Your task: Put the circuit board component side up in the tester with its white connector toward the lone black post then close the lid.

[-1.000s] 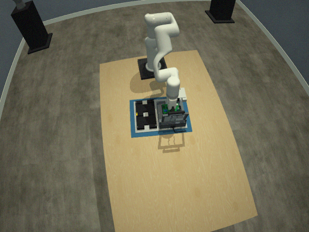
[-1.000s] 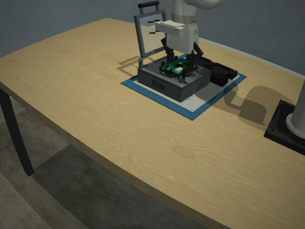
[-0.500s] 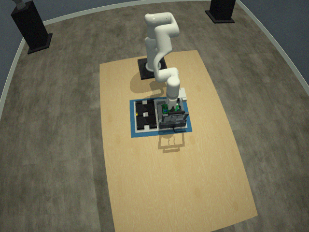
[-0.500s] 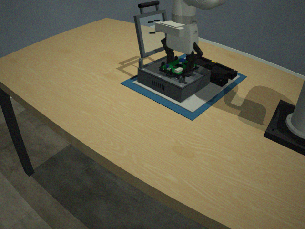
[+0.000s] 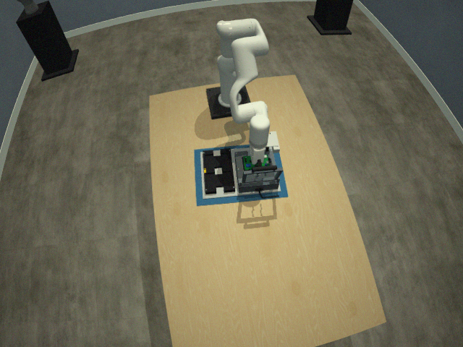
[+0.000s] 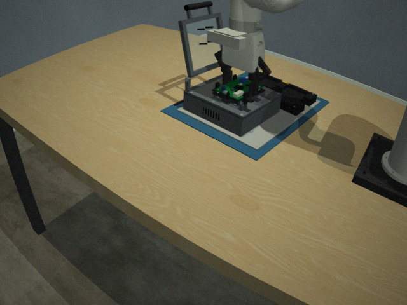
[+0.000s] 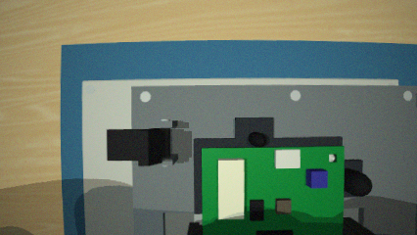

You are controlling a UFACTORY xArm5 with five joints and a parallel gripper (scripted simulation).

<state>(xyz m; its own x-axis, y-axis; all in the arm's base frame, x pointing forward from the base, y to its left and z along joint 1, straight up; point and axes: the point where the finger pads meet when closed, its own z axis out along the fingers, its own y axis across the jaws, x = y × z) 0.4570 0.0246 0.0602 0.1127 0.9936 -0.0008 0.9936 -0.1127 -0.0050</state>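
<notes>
My hand is right at the green circuit board. From my hand the other things lie so: black nest 1 cm ahead, 1 cm to the left, 1 cm below; clear lid 12 cm ahead, 1 cm to the right, 10 cm above.
</notes>
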